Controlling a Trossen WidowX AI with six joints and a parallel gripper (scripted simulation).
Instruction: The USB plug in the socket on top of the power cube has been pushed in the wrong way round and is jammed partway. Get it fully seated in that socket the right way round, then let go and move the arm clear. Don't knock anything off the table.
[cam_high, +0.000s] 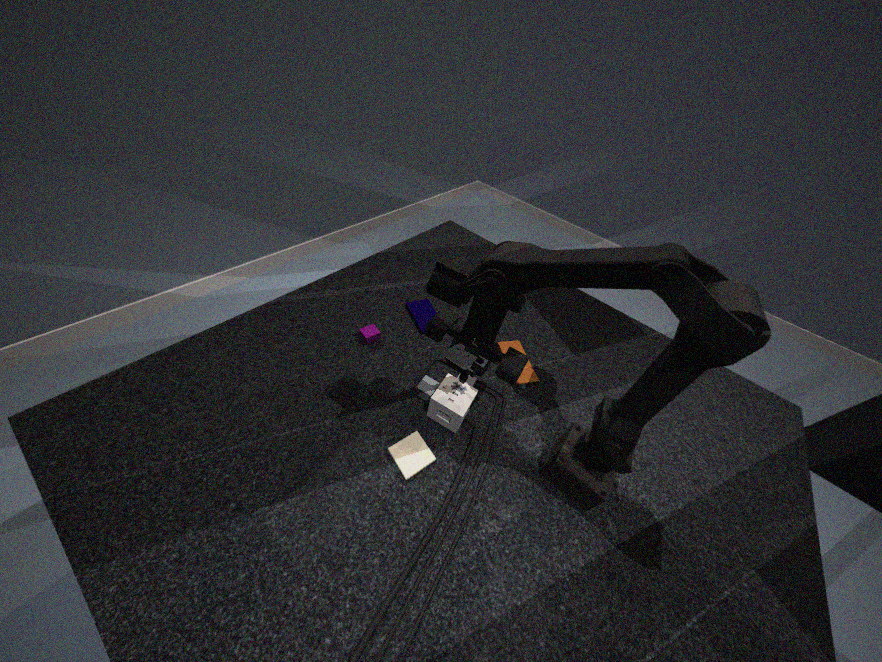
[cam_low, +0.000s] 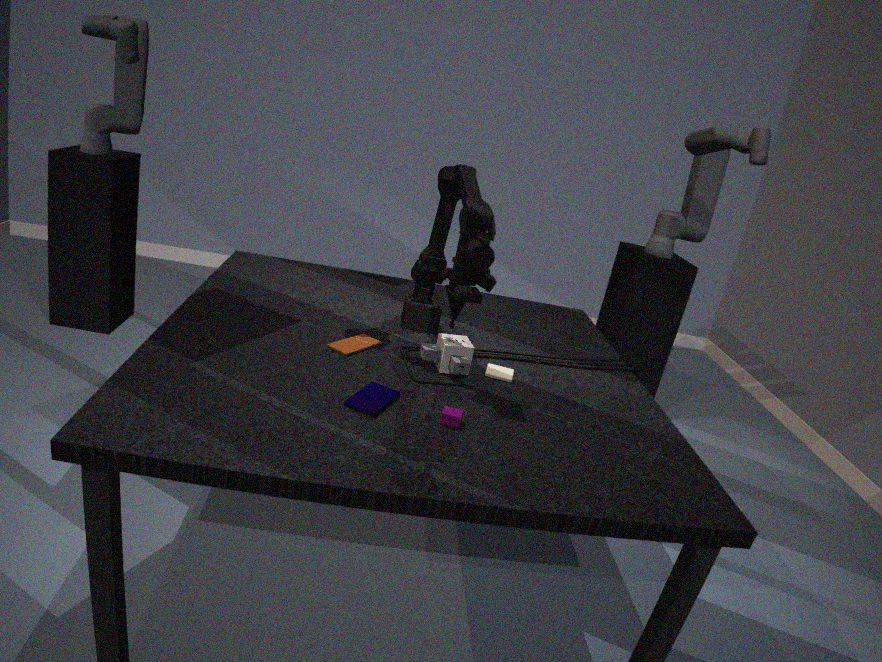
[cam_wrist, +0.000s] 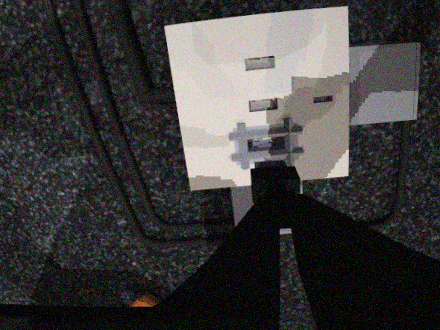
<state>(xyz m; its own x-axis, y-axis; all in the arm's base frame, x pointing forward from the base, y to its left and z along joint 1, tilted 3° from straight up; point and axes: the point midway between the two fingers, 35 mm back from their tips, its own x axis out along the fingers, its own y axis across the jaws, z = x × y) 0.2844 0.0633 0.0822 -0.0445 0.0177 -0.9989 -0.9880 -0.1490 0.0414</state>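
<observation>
My gripper tip is now 20 mm above the dark USB plug. Also, from my gripper tip: cream block: 150 mm to the left, 130 mm below, 10 mm behind; then magenta cube: 290 mm ahead, 120 mm below; then orange flat tile: 230 mm to the right, 130 mm below, 40 mm behind.
</observation>
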